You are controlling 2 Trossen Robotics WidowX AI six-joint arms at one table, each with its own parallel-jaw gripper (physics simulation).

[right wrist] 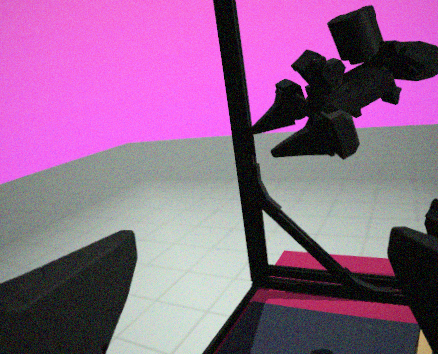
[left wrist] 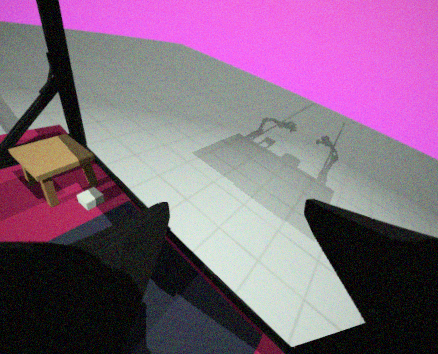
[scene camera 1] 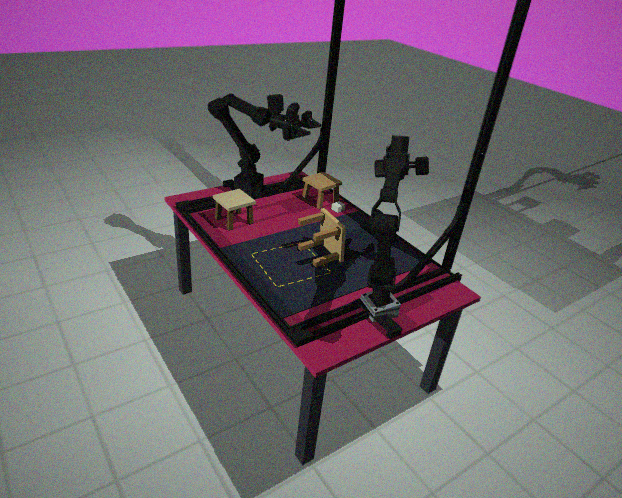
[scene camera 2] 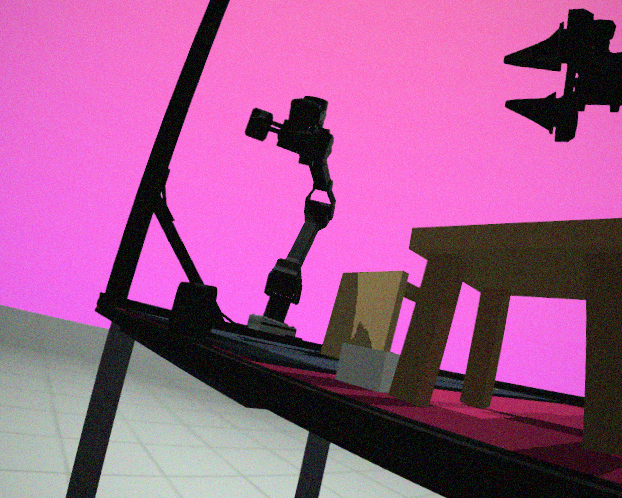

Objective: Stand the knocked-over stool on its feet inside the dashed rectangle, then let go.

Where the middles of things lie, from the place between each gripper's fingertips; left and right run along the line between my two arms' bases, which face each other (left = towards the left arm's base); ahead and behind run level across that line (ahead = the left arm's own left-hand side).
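The white block (scene camera 2: 372, 369) is 20 mm to the right of my right hand, 190 mm behind it and 400 mm below it. The stool (scene camera 1: 236, 199) is some way to the right of that same right hand, far ahead of it and far below it.
Counting from my left hand instead, I find the white block 39 cm to the right of it, 4 cm behind it and 37 cm below it. The stool is far to the right of my left hand, a long way ahead of it and well below it.
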